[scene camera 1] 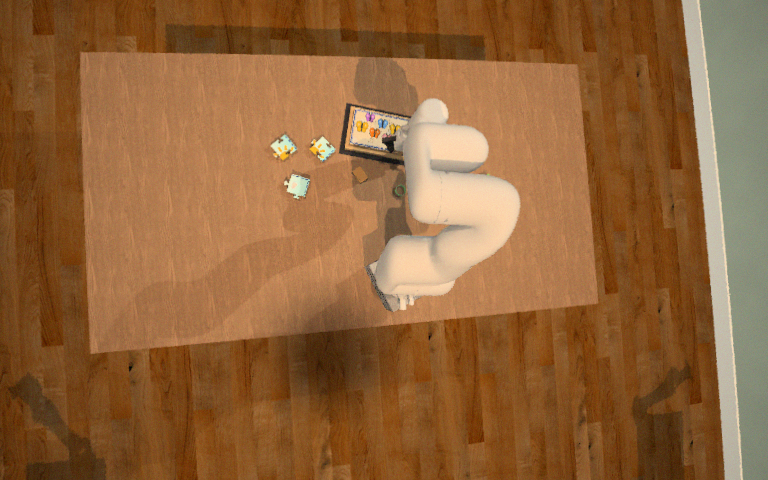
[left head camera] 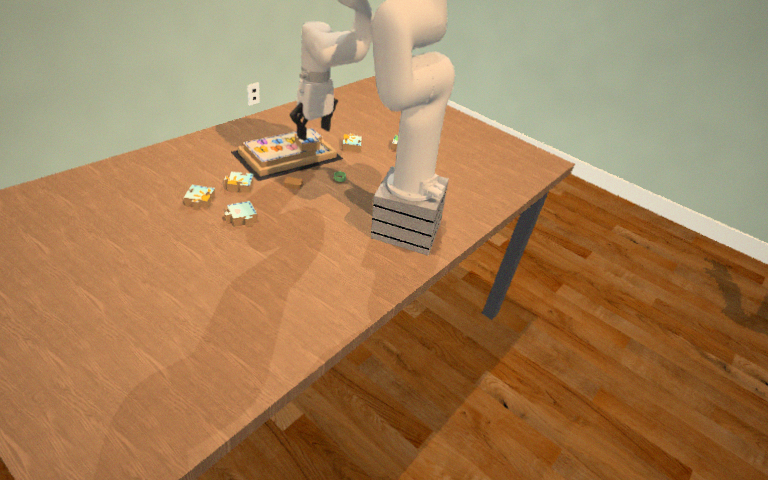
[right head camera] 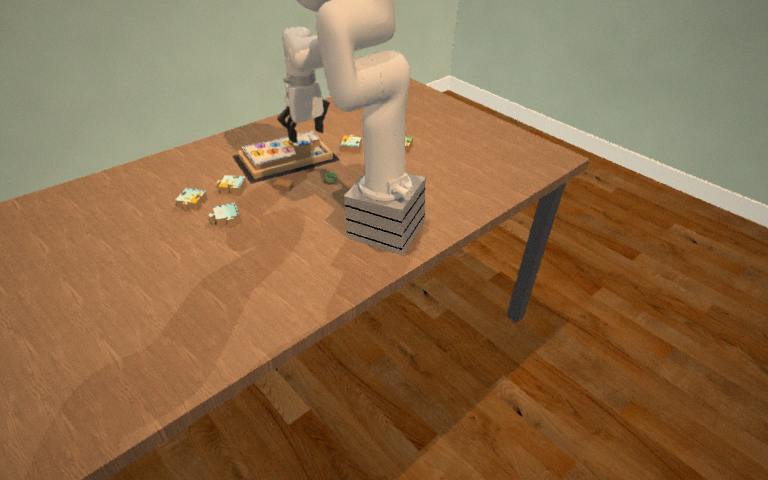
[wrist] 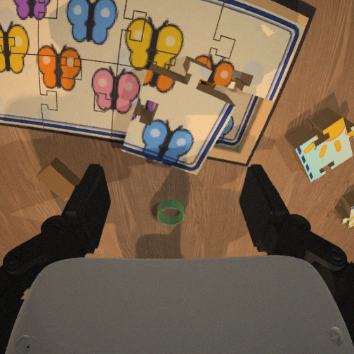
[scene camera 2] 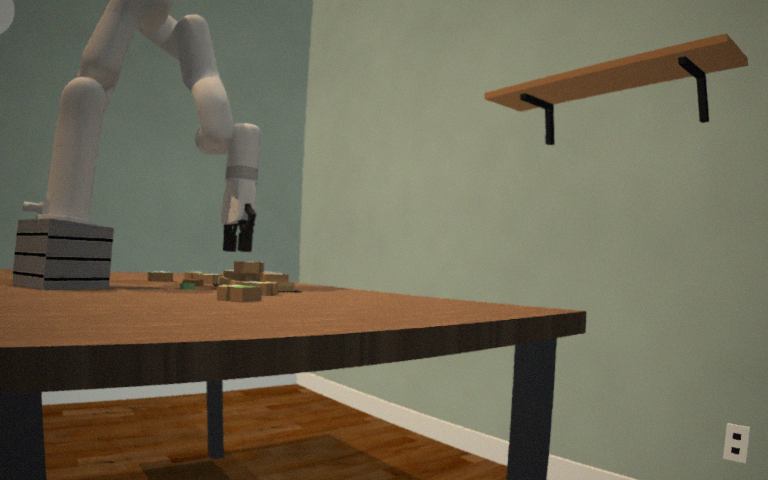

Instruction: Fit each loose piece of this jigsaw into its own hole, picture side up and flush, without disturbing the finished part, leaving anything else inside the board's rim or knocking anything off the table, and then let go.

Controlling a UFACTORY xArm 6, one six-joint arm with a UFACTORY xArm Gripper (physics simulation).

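Frame: origin at the arm's base, x ahead, y left, z up, level; centimetres.
Seen in the pictures: gripper, fingertip midpoint: [left head camera: 313, 134] [right head camera: 306, 136] [scene camera 2: 236, 251]; arm's base at its link origin: [left head camera: 412, 186] [right head camera: 385, 186] [scene camera 2: 65, 223].
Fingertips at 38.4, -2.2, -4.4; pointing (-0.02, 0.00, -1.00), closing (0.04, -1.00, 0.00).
Offsets run from my fingertips to a thing's top centre, as dx, dy, dz. "spot": to the spot under its first point.
The jigsaw board @[spot: +0.7, +14.2, -7.1] [left head camera: 271, 169] [right head camera: 266, 172] [wrist: 257, 130] holds joined butterfly pieces. A loose piece with a blue butterfly @[+3.1, -0.1, -2.4] [left head camera: 308, 146] [right head camera: 306, 148] [scene camera 2: 248, 267] [wrist: 175, 122] lies picture side up on the board, turned askew and raised above the finished part. It partly covers an open hole at the board's corner in the wrist view, and one corner reaches over the rim. My gripper [left head camera: 314, 131] [right head camera: 306, 135] [scene camera 2: 236, 249] [wrist: 175, 182] is open and empty, a little above this piece, with the fingers wide apart. The arm hides part of the board in scene camera 1.
Teal pieces @[+0.5, +36.3, -6.3] [left head camera: 199, 194] @[+0.9, +24.6, -6.3] [left head camera: 239, 180] @[-11.0, +32.5, -6.3] [left head camera: 240, 211] [scene camera 1: 283, 146] lie left of the board; another teal piece @[-0.2, -16.0, -6.3] [left head camera: 351, 139] [wrist: 320, 156] lies on its other side. A brown block @[-6.8, +12.7, -7.3] [left head camera: 293, 182] [scene camera 1: 360, 174] [wrist: 59, 178] and a green ring @[-11.6, -0.2, -7.4] [left head camera: 339, 180] [wrist: 170, 222] lie near the board.
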